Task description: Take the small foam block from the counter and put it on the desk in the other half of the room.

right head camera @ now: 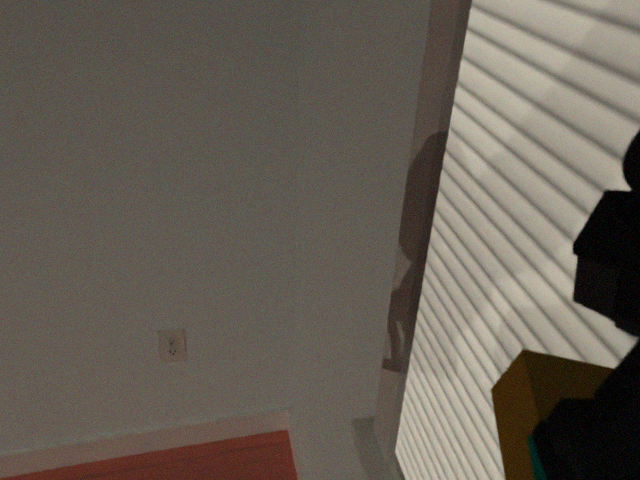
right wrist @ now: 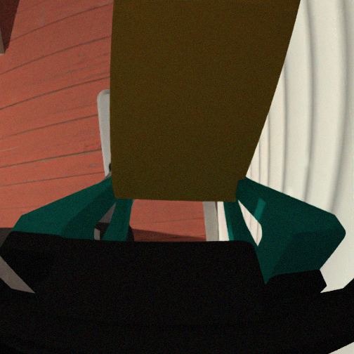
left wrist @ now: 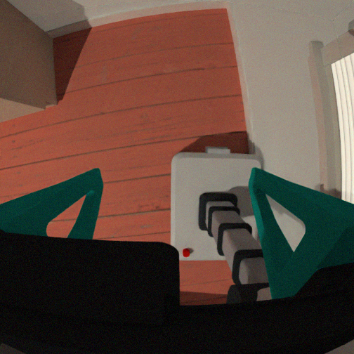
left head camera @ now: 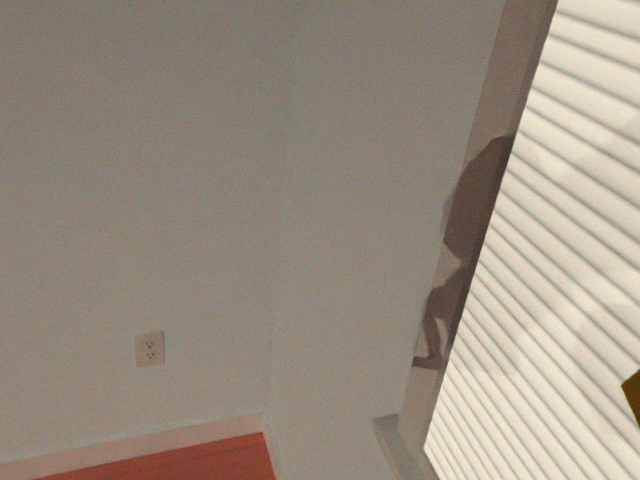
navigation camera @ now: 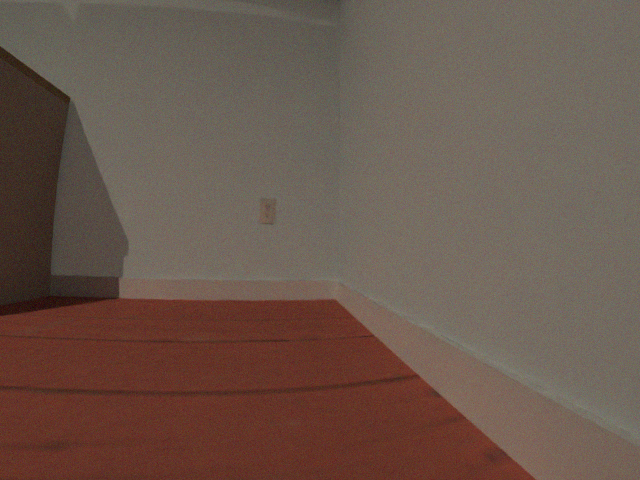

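Places are measured from the left arm's base along level axes (x back, y right, z up), in centimetres.
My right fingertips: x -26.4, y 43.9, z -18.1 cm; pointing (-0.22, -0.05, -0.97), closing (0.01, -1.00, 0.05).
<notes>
Behind a point stands the place of what it marks.
The foam block (left head camera: 633,397) {x -35.2, y 41.6, z -16.6 cm} (right head camera: 514,413) {x -33.2, y 41.6, z -15.2 cm} (right wrist: 195,100) is mustard yellow. My right gripper (right wrist: 177,175) is shut on it, with the teal fingers at its two sides, and holds it up in front of the window blinds. In the right head camera, the dark right arm hides part of the block; in the left head camera, a corner of it shows at the right edge. My left gripper (left wrist: 175,176) is open and empty, above the robot's own base. A brown box-like piece of furniture (left wrist: 25,55) (navigation camera: 25,180) {x -104.1, y -91.2, z -93.8 cm} stands at the left; I cannot tell whether it is the desk.
White window blinds (left head camera: 558,248) {x -51.8, y 45.8, z -16.4 cm} (right head camera: 496,232) {x -50.2, y 46.0, z -13.7 cm} (right wrist: 320,125) are at the right. A wall (navigation camera: 491,206) {x -58.9, y 45.3, z -112.3 cm} runs along the right in the navigation camera and meets the back wall (navigation camera: 206,155) {x -128.2, y -27.9, z -76.1 cm} at a corner. The robot's white base (left wrist: 200,172) stands close to the wall on the red plank floor (left wrist: 150,100) (navigation camera: 206,361) {x -75.9, y 1.3, z -141.0 cm}.
</notes>
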